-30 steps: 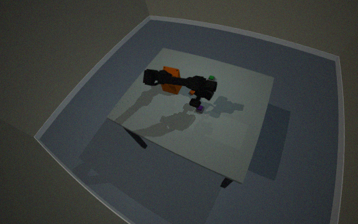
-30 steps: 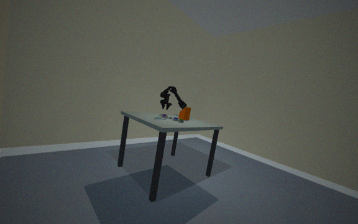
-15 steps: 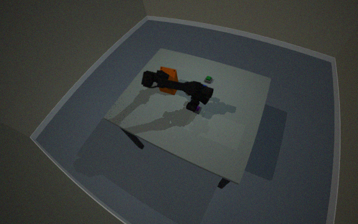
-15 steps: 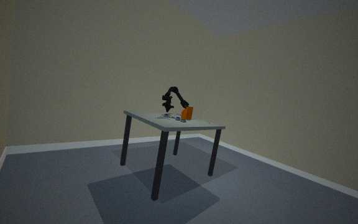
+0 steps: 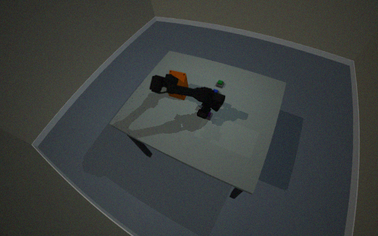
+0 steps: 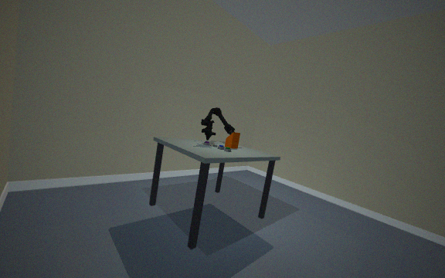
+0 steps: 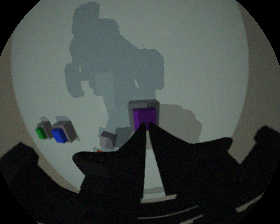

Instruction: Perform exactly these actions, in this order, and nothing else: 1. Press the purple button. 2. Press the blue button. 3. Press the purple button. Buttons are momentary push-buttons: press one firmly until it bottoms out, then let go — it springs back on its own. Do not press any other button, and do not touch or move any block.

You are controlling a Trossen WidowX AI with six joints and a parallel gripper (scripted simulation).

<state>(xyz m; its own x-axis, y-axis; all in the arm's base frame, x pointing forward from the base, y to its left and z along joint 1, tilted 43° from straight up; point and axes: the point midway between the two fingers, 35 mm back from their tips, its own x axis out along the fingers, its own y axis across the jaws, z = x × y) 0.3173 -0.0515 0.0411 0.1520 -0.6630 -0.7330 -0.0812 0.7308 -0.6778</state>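
My gripper tip is now 2 cm above the purple button. Round my gripper tip: blue button (19 cm to the left, 5 cm behind, 2 cm below); small orange block (13 cm behind, 11 cm to the left, 4 cm below); small grey block (7 cm to the left, 7 cm behind, 4 cm below).
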